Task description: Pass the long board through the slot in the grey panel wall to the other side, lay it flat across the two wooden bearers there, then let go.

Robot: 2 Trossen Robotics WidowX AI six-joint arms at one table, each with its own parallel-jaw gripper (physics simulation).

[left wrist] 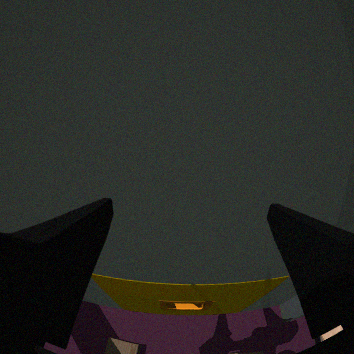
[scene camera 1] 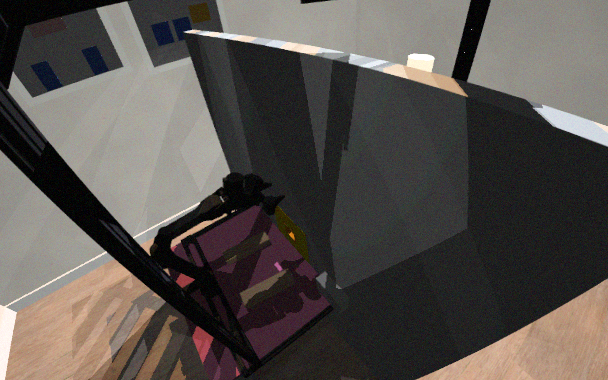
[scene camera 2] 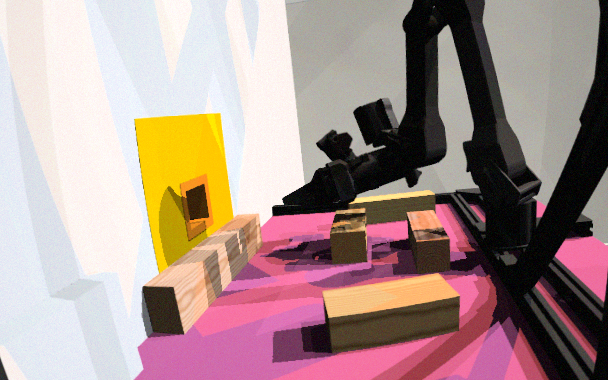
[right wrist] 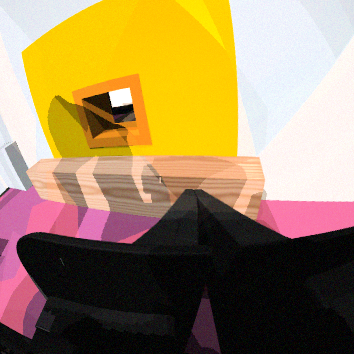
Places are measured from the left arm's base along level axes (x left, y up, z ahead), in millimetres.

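Pixels of known places: left gripper, fingertip midpoint: (left wrist: 194,210) (scene camera 1: 278,190); right gripper, fingertip midpoint: (scene camera 2: 282,201) (right wrist: 191,197); left arm's base, link origin: (scene camera 1: 211,291); right arm's base, link origin: (scene camera 2: 512,242).
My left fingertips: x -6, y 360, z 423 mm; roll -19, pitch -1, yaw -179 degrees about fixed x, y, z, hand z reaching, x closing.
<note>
Ahead of a thing's pixels: the offset from my left fingertips to its top centre. "*": to the spot under its first point.
The long wooden board {dx -24, dy -322, dz +80 mm} (scene camera 2: 220,265) (right wrist: 112,185) lies on the pink table top along the foot of the panel wall (scene camera 1: 400,175) (scene camera 2: 265,100), below the yellow plate (scene camera 2: 160,150) (right wrist: 190,75) and the slot's orange frame {* dx -23, dy -305, dz +61 mm} (scene camera 2: 199,230) (right wrist: 143,112). My right gripper (scene camera 2: 285,201) (right wrist: 191,197) is shut and empty. Its fingertips point at the board's long side; contact cannot be told. My left gripper (scene camera 1: 276,192) (left wrist: 194,210) is open and empty, close to the wall on the other side. Two wooden bearers {dx +112, dy -341, dz -185 mm} (scene camera 1: 250,247) {dx -137, dy -341, dz -211 mm} (scene camera 1: 268,288) lie apart on that side's table; one bearer {* dx +101, dy -341, dz -82 mm} (left wrist: 122,346) shows partly in the left wrist view.
In scene camera 2, two short wood blocks {dx +99, dy -332, dz +256 mm} (scene camera 2: 349,245) {dx +51, dy -335, dz +372 mm} (scene camera 2: 430,250) stand in the middle. A longer block {dx -174, dy -341, dz +316 mm} (scene camera 2: 392,315) lies nearer the camera and another {dx +269, dy -335, dz +323 mm} (scene camera 2: 392,207) lies behind. Black frame rails (scene camera 2: 565,310) edge the table. A grey foot {* dx -318, dy -279, dz -24 mm} (scene camera 1: 327,285) stands beside the wall.
</note>
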